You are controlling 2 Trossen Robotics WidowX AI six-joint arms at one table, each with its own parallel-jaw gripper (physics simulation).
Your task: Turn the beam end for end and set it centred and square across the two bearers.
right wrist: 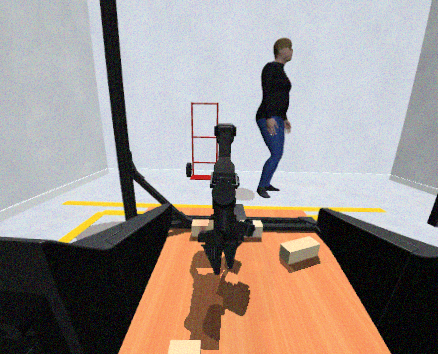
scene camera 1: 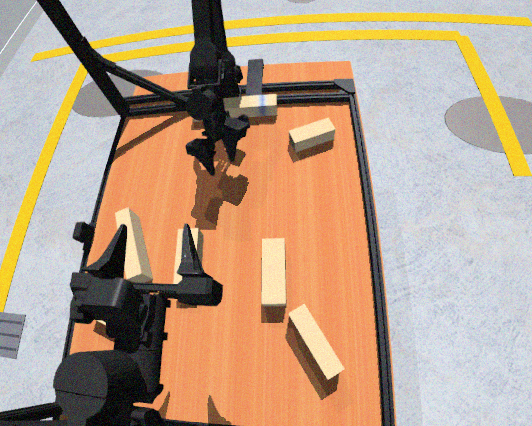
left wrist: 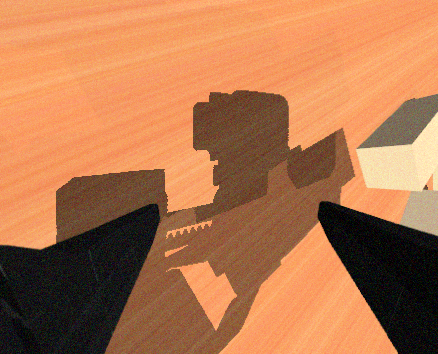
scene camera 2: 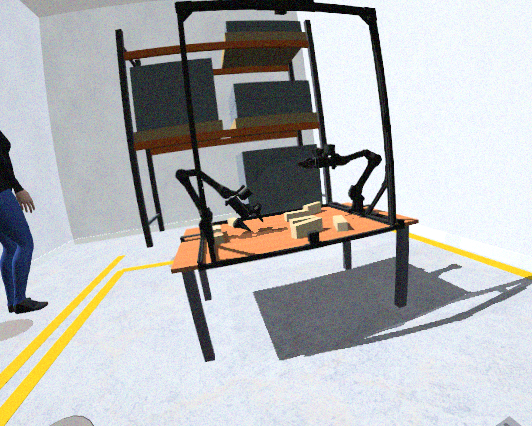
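Where they show: left gripper, fingertip midpoint: (right wrist: 224, 271) (scene camera 1: 223, 168) (left wrist: 237, 210) (scene camera 2: 257, 226); right gripper, fingertip midpoint: (right wrist: 244, 212) (scene camera 1: 154, 224) (scene camera 2: 299, 163); left arm's base, origin of the base link: (scene camera 1: 230, 94); right arm's base, origin of the base link: (scene camera 2: 358, 210).
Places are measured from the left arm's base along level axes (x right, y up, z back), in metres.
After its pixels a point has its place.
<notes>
The beam (scene camera 1: 270, 106) {x -0.126, y 0.020, z -0.082 m} (right wrist: 257, 228) {x -0.124, y 0.017, z -0.082 m}, a pale bar with a blue band, lies at the far end of the table in scene camera 1. My left arm hides its middle and its other end. Two parallel pale blocks, one nearer the middle (scene camera 1: 273, 270) {x -0.139, y 0.028, z -0.556 m} and one farther left (scene camera 1: 180, 250) {x 0.077, y 0.028, z -0.510 m}, look like the bearers; the beam is apart from them. My left gripper (scene camera 1: 222, 166) {x -0.002, y 0.008, z -0.280 m} (scene camera 2: 256, 225) {x -0.002, y 0.008, z -0.280 m} (left wrist: 237, 210) {x -0.002, y 0.008, z -0.280 m} (right wrist: 224, 271) {x -0.002, y 0.008, z -0.280 m} is open and empty above the table, between beam and bearers. My right gripper (scene camera 1: 155, 225) {x -0.003, y 0.321, z -0.564 m} (scene camera 2: 301, 164) {x -0.003, y 0.321, z -0.564 m} is open and empty, high above the left block.
Other pale blocks lie around: one at upper right (scene camera 1: 312, 135) {x -0.239, y 0.025, z -0.198 m} (right wrist: 300, 250) {x -0.228, y 0.021, z -0.206 m}, one slanted at lower right (scene camera 1: 315, 342) {x -0.224, y 0.044, z -0.705 m}, one slanted at left (scene camera 1: 131, 240) {x 0.198, y 0.044, z -0.491 m}. A pale block (left wrist: 385, 167) {x 0.063, y 0.004, z -0.455 m} shows at the left wrist view's right edge. A black frame rail (scene camera 1: 370, 215) {x -0.369, y -0.004, z -0.418 m} edges the table.
</notes>
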